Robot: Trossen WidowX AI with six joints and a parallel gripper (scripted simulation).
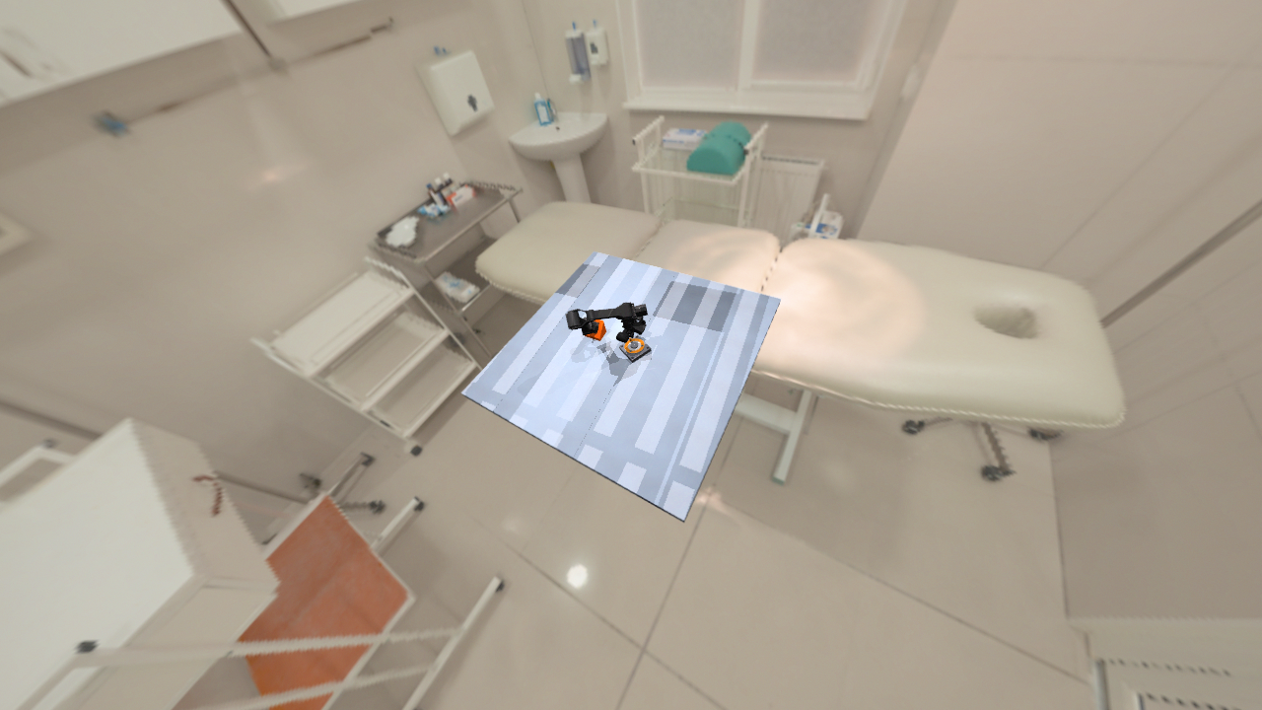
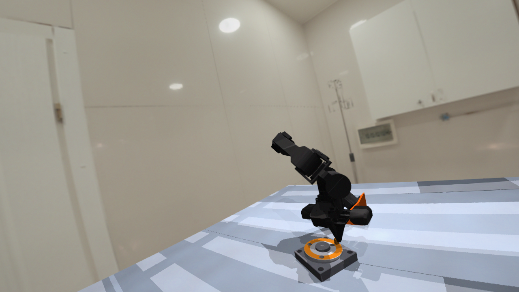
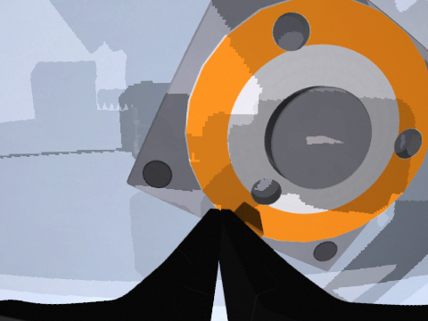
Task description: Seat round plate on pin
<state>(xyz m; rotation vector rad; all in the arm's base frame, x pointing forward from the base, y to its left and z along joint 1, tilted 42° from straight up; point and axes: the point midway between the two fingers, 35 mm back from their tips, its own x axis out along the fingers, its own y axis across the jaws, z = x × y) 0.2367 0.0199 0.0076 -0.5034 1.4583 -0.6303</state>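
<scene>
Now: the round plate 3 cm to the right of my gripper tip, 1 cm below it and 1 cm ahead of it. From my gripper tip the other things lie so: square grey base (4 cm to the right, 3 cm ahead, 2 cm below).
</scene>
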